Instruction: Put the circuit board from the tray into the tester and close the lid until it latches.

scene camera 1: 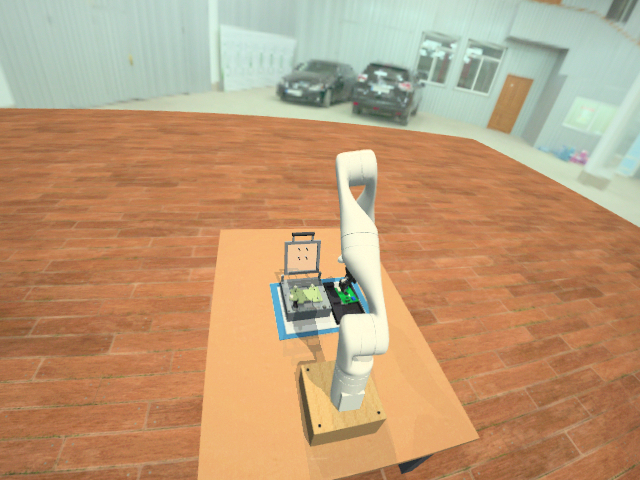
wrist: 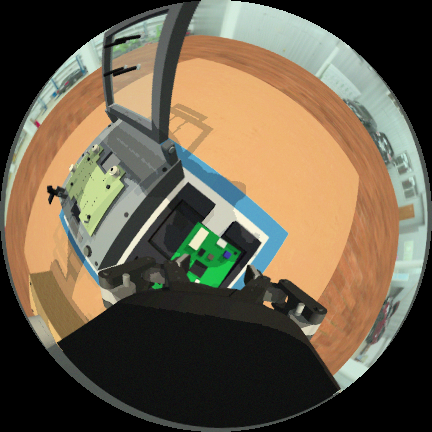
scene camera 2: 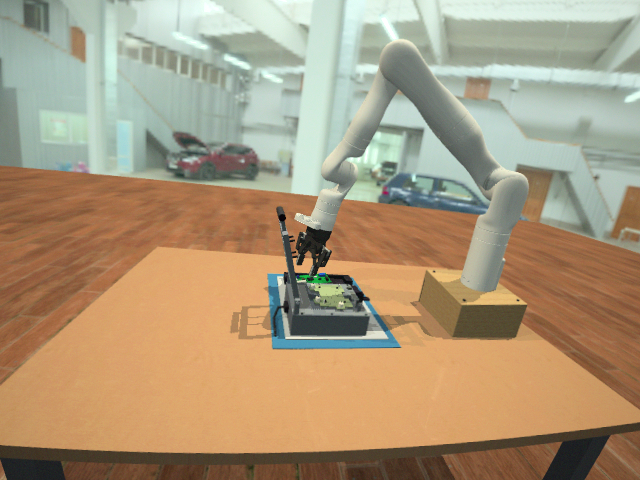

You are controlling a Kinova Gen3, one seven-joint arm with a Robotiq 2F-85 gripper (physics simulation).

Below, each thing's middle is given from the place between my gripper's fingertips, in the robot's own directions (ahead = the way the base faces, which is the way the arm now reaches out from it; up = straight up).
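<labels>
You'd find the pale green bed plate (scene camera 2: 330, 295) 200 mm to the left of my hand, 60 mm behind it and 20 mm above it. The tester lid (scene camera 1: 301, 257) is 210 mm to the left of my hand, and it's 60 mm ahead of it and 130 mm above it. Going by their middles, the pale green bed plate is the nearest to my hand of the things named here.
</labels>
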